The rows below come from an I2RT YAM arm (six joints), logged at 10 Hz.
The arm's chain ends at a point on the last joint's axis. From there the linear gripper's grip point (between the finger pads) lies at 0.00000 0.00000 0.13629 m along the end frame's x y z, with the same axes.
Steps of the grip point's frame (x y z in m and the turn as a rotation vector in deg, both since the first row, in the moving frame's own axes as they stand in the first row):
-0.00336 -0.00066 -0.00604 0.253 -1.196 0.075
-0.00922 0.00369 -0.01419 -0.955 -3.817 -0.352
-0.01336 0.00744 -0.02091 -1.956 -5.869 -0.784
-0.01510 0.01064 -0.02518 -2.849 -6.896 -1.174
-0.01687 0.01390 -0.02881 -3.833 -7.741 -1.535
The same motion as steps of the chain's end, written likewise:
-0.00052 -0.00006 -0.00601 0.253 -1.196 0.075
-0.00015 0.00139 -0.01387 -0.955 -3.817 -0.352
0.00054 0.00270 -0.02012 -1.956 -5.869 -0.784
0.00119 0.00371 -0.02403 -2.849 -6.896 -1.174
0.00135 0.00457 -0.02726 -3.833 -7.741 -1.535

